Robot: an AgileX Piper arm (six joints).
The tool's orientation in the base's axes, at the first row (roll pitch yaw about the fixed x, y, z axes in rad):
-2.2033 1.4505 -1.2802
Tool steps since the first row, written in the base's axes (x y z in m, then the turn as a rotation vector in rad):
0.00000 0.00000 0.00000 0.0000 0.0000 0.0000
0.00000 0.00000 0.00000 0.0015 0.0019 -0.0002
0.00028 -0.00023 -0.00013 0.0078 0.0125 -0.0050
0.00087 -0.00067 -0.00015 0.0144 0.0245 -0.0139
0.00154 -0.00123 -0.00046 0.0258 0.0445 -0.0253
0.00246 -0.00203 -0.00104 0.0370 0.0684 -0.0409
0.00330 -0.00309 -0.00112 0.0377 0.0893 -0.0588
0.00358 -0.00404 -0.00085 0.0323 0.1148 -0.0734
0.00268 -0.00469 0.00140 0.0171 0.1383 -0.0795
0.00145 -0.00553 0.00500 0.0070 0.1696 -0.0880
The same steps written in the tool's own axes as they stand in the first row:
0.00000 0.00000 0.00000 0.0000 0.0000 0.0000
0.00000 0.00000 0.00000 0.0000 0.0000 0.0024
0.00017 -0.00035 0.00000 0.0038 0.0017 0.0150
0.00026 -0.00108 0.00001 0.0115 0.0045 0.0291
0.00065 -0.00192 -0.00001 0.0209 0.0085 0.0527
0.00135 -0.00307 -0.00005 0.0340 0.0154 0.0795
0.00158 -0.00436 -0.00038 0.0494 0.0291 0.0978
0.00143 -0.00518 -0.00098 0.0608 0.0500 0.1158
-0.00076 -0.00507 -0.00220 0.0636 0.0768 0.1257
-0.00428 -0.00494 -0.00387 0.0681 0.1043 0.1450

